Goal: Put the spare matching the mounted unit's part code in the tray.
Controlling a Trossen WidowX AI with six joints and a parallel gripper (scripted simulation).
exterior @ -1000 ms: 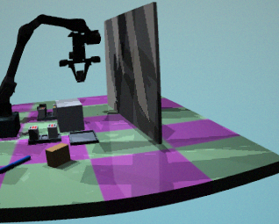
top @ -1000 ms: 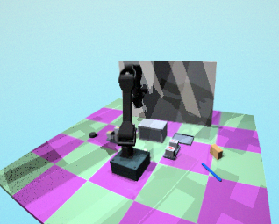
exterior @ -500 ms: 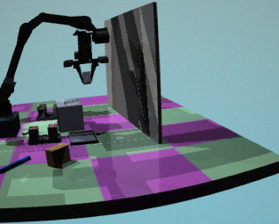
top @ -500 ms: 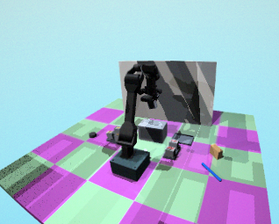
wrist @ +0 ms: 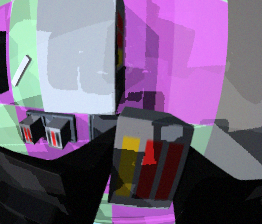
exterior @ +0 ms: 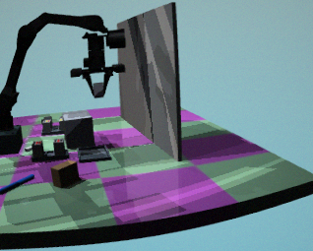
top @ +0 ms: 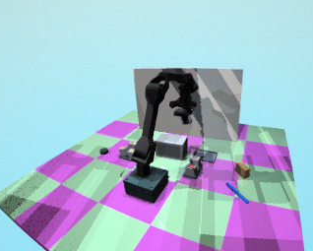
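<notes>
Right now the dark tray is 6 cm behind my gripper tip, 12 cm to the right of it and 17 cm below it. The rest, counted from my gripper tip: wall panel: 17 cm ahead, 6 cm to the left, 6 cm above; spare: 3 cm above; grey mounted unit: 8 cm behind, 7 cm to the left, 12 cm below.
</notes>
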